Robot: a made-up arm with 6 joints.
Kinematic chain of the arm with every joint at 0, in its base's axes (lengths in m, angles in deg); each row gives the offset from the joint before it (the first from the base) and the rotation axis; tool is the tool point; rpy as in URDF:
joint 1: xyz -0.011 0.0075 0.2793 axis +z
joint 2: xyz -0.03 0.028 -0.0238 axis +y
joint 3: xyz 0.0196 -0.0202 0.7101 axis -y
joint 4: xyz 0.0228 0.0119 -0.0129 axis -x
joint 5: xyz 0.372 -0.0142 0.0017 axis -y
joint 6: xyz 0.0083 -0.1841 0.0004 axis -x
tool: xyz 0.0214 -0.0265 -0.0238 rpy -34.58 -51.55 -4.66
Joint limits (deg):
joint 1: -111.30..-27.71
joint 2: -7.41..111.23
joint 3: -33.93..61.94
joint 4: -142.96..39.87
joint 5: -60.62..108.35
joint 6: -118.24..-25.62
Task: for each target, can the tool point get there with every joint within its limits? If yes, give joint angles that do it. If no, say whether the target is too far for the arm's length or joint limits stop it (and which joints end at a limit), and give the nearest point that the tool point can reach.
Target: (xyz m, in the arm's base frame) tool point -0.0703 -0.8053 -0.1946
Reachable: yes | joints -86.86 90.01 33.19 -42.86 29.95 -103.65
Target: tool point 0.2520 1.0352 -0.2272
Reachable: no: joint limits stop it (at a limit: joint 1, joint 2, joint 3, joint 4, joint 6) | nearest point 0.2653 0.0936 -0.1668 | short by 0.944 m
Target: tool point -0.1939 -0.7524 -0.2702
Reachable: yes | joints -90.48 99.97 26.26 12.01 -40.68 -59.49
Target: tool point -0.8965 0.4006 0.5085
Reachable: no: joint limits stop it (at a limit: joint 1, joint 2, joint 3, joint 5, joint 6) | nearest point -0.2534 -0.1121 0.7132 | short by 0.848 m
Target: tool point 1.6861 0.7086 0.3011
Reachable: no: too far | nearest point 0.9996 -0.2817 0.2955 | short by 1.205 m
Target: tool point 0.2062 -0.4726 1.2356
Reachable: yes | joints -48.58 15.61 45.11 25.44 87.24 -33.48
